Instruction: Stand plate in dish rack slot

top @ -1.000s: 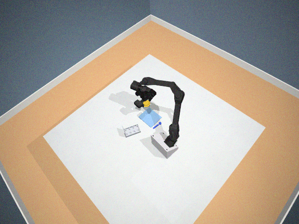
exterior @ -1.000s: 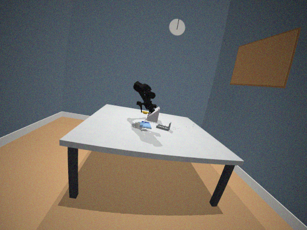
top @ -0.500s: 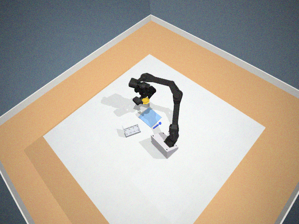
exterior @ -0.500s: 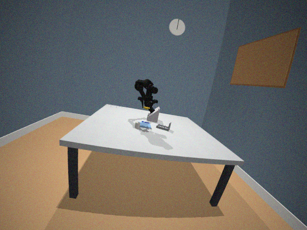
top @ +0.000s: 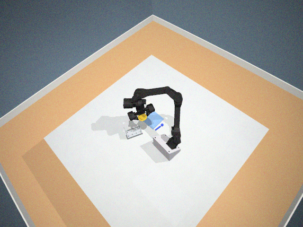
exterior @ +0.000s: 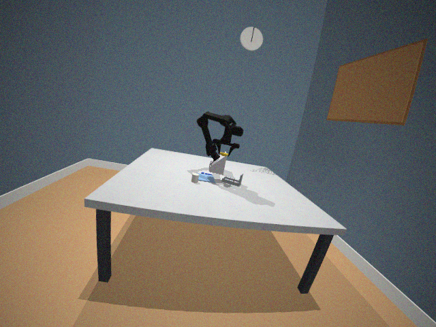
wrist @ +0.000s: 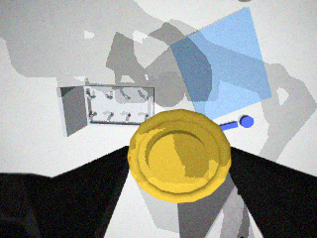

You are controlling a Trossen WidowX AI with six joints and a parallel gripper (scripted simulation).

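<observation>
Now: gripper tip 3 cm short of the grey dish rack, 9 cm to the right of it and 16 cm above it. Round my gripper tip: yellow plate: 1 cm above; light blue mat: 3 cm ahead, 10 cm to the right, 18 cm below; blue spoon: 7 cm behind, 10 cm to the right, 18 cm below.
</observation>
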